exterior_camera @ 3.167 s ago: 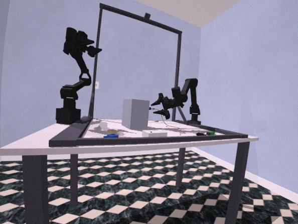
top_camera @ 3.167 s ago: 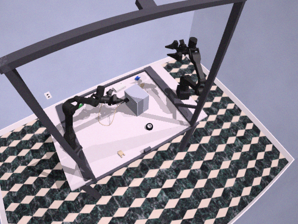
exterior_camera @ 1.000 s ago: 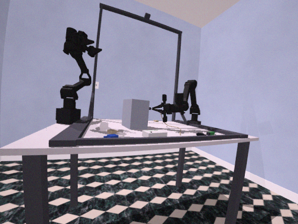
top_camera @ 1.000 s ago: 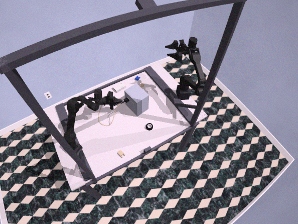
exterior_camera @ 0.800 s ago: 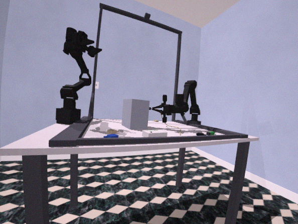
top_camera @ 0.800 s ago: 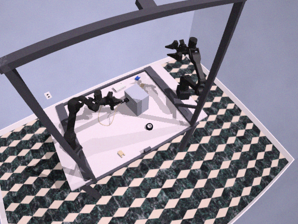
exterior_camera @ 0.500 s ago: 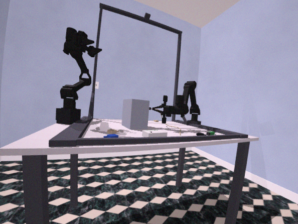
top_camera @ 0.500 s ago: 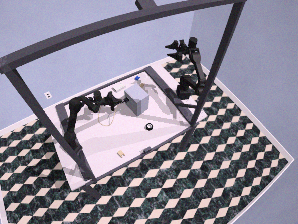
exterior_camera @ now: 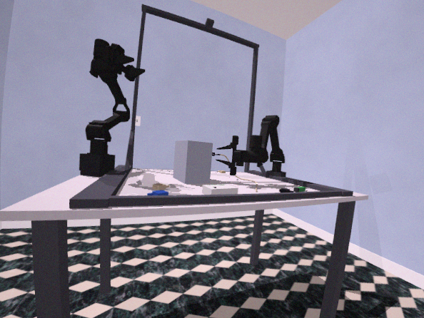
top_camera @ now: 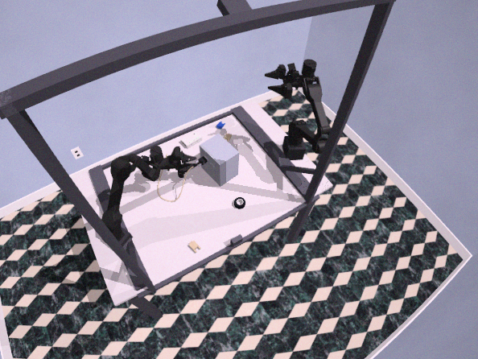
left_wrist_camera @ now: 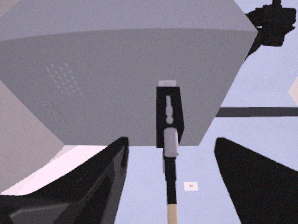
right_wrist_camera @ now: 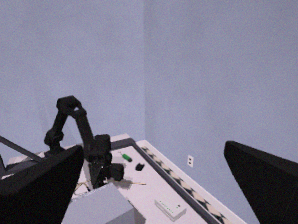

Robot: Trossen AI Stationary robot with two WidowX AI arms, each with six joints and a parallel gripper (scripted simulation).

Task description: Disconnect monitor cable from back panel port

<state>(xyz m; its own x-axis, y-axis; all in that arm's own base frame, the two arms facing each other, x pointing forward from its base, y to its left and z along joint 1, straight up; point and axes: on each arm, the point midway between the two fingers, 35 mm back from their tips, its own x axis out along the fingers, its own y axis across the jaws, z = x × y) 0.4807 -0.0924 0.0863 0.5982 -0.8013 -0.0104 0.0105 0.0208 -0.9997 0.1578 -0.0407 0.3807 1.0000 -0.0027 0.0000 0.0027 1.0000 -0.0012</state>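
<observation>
My left hand is 40 mm past the grey box, 140 mm to the left of it and 40 mm above it.
</observation>
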